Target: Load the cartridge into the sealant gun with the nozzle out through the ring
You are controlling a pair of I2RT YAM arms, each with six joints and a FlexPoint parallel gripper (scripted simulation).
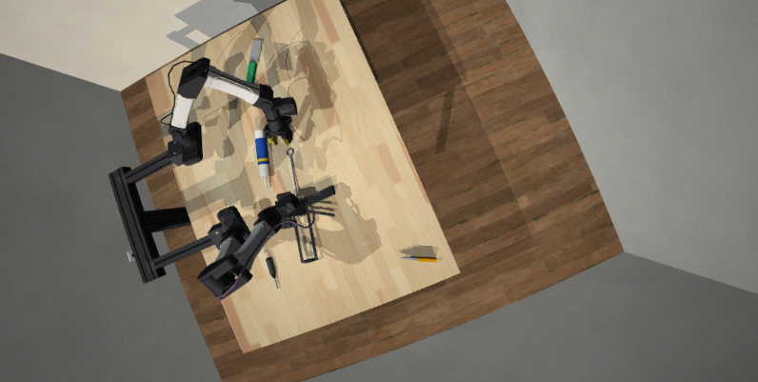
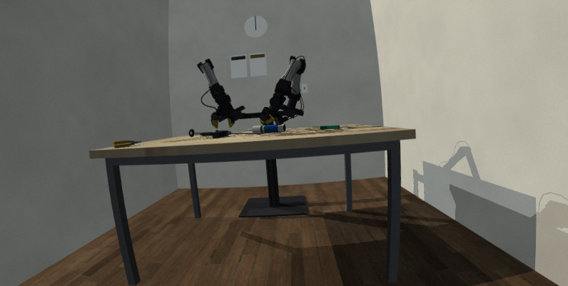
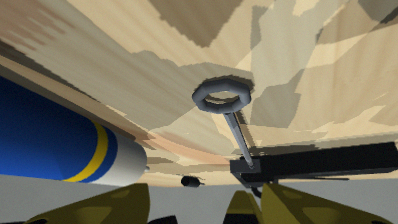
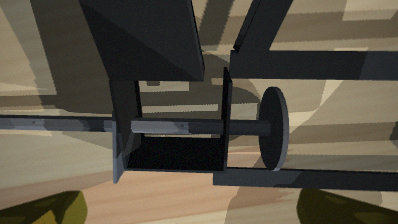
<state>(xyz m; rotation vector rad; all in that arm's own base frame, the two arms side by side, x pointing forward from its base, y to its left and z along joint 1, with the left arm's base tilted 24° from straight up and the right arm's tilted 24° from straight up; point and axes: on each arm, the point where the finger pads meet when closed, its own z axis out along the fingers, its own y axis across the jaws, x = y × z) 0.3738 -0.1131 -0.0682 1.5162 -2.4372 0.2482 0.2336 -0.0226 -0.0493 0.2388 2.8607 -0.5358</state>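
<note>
The thumb plate lies 3 cm ahead of my right hand, 3 cm to the left of it and 4 cm below it. Also, from my right hand: plunger rod: 5 cm ahead, 10 cm to the left, 5 cm below; then cartridge: 2 cm behind, 27 cm to the left, 4 cm below; then dark screwdriver: 25 cm behind, 20 cm to the right, 5 cm below.
</note>
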